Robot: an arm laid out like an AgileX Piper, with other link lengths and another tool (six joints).
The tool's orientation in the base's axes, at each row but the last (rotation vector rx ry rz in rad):
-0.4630, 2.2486, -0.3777
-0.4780, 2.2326, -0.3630
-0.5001, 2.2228, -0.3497
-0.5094, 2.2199, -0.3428
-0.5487, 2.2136, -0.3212
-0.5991, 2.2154, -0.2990
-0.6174, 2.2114, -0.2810
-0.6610, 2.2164, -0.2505
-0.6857, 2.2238, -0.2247
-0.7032, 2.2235, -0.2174
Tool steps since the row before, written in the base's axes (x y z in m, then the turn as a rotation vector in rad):
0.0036, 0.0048, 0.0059, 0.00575, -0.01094, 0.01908
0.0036, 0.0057, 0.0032, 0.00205, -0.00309, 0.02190
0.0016, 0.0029, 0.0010, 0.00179, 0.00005, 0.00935
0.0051, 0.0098, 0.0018, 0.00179, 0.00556, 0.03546
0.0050, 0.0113, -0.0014, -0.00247, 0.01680, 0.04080
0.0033, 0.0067, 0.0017, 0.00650, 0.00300, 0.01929
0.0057, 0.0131, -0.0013, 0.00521, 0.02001, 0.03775
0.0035, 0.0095, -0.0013, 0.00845, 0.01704, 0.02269
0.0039, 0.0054, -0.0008, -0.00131, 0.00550, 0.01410
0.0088, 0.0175, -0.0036, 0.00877, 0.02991, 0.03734
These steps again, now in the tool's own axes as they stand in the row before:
-0.0082, 0.0011, -0.0016, -0.01110, -0.01872, -0.00657
-0.0068, 0.0030, 0.0002, -0.01426, -0.01209, -0.01199
-0.0029, 0.0018, 0.0004, -0.00726, -0.00417, -0.00453
-0.0088, 0.0067, 0.0021, -0.02711, -0.00986, -0.02144
-0.0074, 0.0090, 0.0042, -0.03364, -0.00100, -0.02864
-0.0064, 0.0040, 0.0013, -0.01771, -0.00718, -0.00762
-0.0091, 0.0098, 0.0052, -0.03779, 0.00059, -0.02059
-0.0062, 0.0072, 0.0038, -0.02832, 0.00258, -0.00824
-0.0046, 0.0032, 0.0037, -0.01124, -0.00002, -0.01022
-0.0121, 0.0122, 0.0100, -0.04488, 0.00762, -0.01713

